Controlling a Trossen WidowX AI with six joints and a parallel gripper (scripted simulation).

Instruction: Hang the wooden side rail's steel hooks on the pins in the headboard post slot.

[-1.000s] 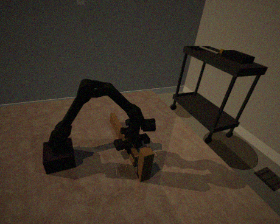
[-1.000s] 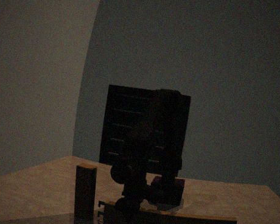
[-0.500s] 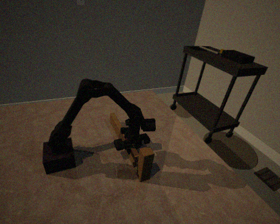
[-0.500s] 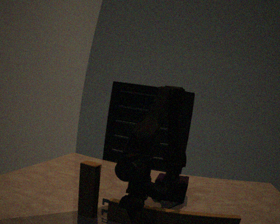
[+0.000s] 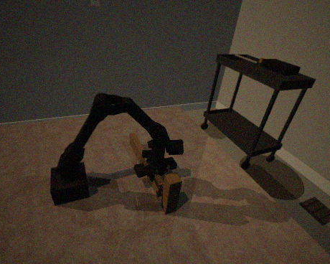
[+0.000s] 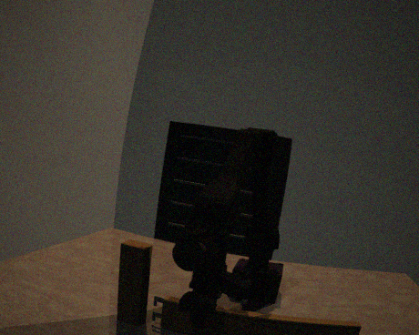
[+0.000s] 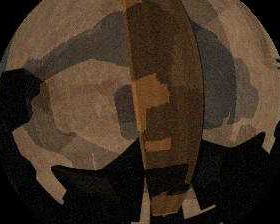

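Right now the headboard post is 10 mm ahead of my gripper tip, 140 mm to the right of it and 60 mm above it.
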